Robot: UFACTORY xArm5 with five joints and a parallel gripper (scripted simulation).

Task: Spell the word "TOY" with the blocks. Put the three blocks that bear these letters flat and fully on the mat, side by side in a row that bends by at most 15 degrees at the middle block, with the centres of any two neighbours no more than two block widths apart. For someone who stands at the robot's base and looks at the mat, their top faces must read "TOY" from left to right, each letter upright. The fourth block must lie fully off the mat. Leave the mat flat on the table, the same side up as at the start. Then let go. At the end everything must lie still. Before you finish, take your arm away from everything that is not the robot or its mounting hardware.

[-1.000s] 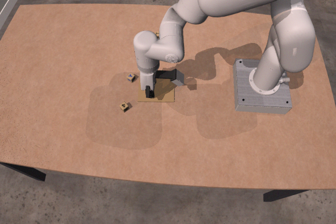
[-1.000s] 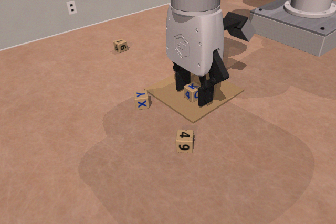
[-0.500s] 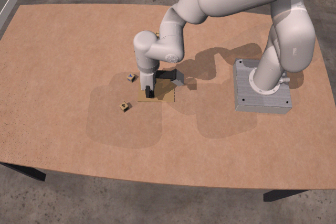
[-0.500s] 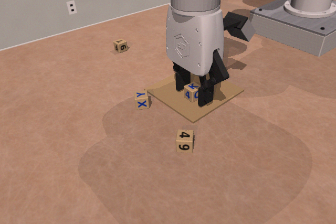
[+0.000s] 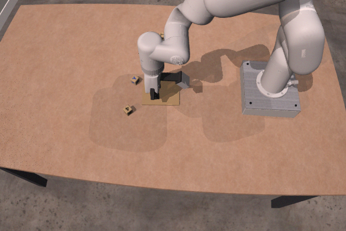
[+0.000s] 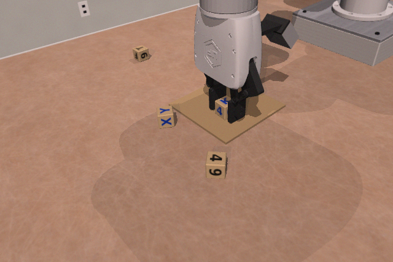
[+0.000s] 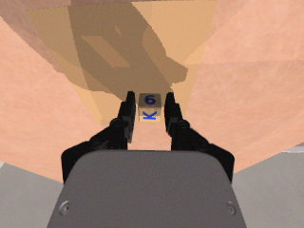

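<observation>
The O block is 1 cm below my hand. The rest, counted from my hand: tan mat (2 cm behind, 2 cm to the right, 2 cm below); T block (3 cm behind, 28 cm to the right, 1 cm below).
</observation>
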